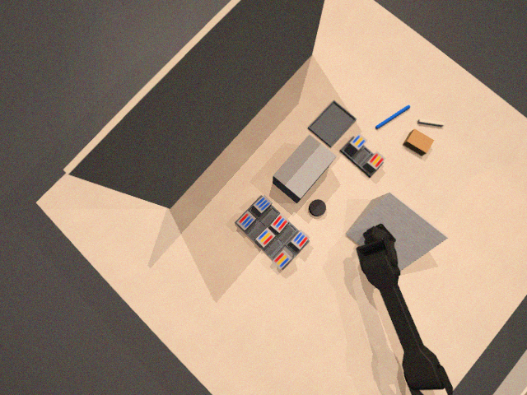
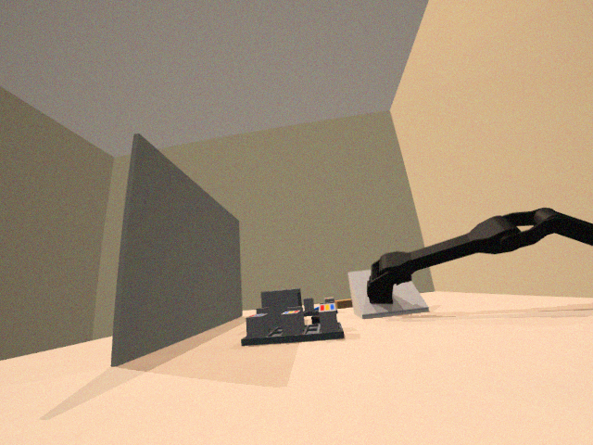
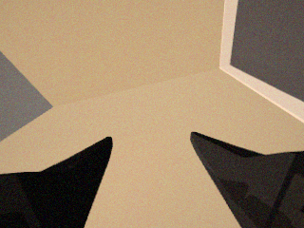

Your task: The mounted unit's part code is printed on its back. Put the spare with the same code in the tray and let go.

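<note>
Right now my gripper tip is 750 mm short of the grey spare block, 230 mm to the left of it and 140 mm above it. Also, from my gripper tip: black tape roll (780 mm ahead, 340 mm to the right, 170 mm below); brown cardboard box (720 mm ahead, 720 mm to the right, 170 mm below); grey mounted unit (890 mm ahead, 370 mm to the right, 130 mm below).
</note>
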